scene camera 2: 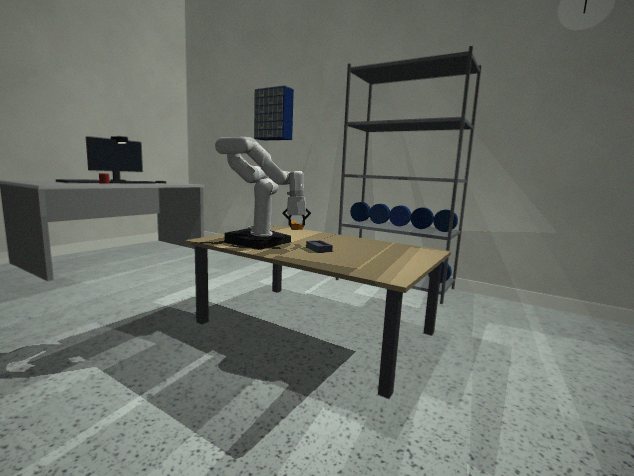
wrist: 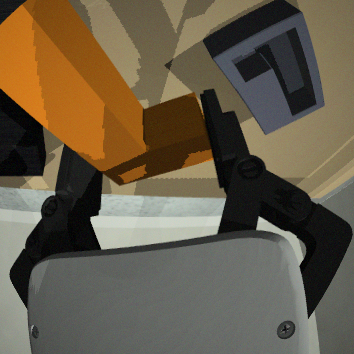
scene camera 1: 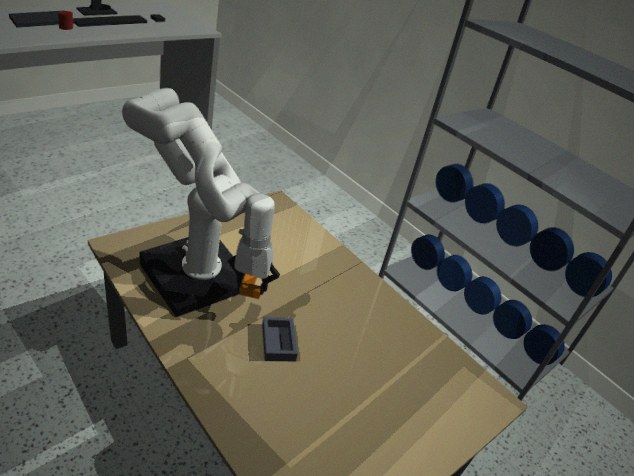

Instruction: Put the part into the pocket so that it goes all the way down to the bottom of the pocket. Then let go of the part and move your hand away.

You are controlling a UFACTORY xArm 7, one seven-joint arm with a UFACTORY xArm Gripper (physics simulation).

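Seen in the pictures: gripper, fingertip midpoint: (scene camera 2: 296, 226) (wrist: 144, 124) (scene camera 1: 251, 288); arm's base, origin of the base link: (scene camera 2: 261, 233) (scene camera 1: 201, 265).
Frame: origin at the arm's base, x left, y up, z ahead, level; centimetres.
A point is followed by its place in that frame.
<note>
The orange L-shaped part (scene camera 1: 249, 287) {x -1.0, y 7.9, z 22.7 cm} (scene camera 2: 296, 225) {x -1.7, y 7.4, z 22.9 cm} (wrist: 75, 75) {x 5.1, y 8.0, z 19.1 cm} is held in my gripper (scene camera 1: 251, 285) {x 0.7, y 6.2, z 22.1 cm} (scene camera 2: 296, 223) {x 0.7, y 6.2, z 22.1 cm} (wrist: 144, 124) {x 0.7, y 6.2, z 22.1 cm}, which is shut on it. The part hangs above the table, beside the front edge of the black base plate. In the wrist view the left fingertip is hidden behind the part and the right finger is against its short arm. The grey-blue block with the L-shaped pocket (scene camera 1: 273, 353) {x -6.5, y -1.3, z 39.8 cm} (scene camera 2: 319, 247) {x -7.2, y -1.8, z 39.1 cm} (wrist: 250, 97) {x -2.5, y -1.1, z 33.2 cm} lies on the table, apart from the part and farther from the arm's base. No part stands in its pocket.
The black base plate (scene camera 1: 174, 297) {x -15.0, y -0.9, z 5.9 cm} (scene camera 2: 240, 238) {x -14.7, y -0.8, z -4.2 cm} carries the arm at the near end of the wooden table (scene camera 1: 358, 358) {x 14.0, y -4.7, z 55.4 cm} (scene camera 2: 358, 256) {x -3.7, y -4.7, z 59.1 cm}. A shelf rack (scene camera 1: 522, 138) (scene camera 2: 414, 69) with blue discs stands beyond the table. A grey desk (scene camera 1: 117, 36) (scene camera 2: 102, 204) stands behind at the left.
</note>
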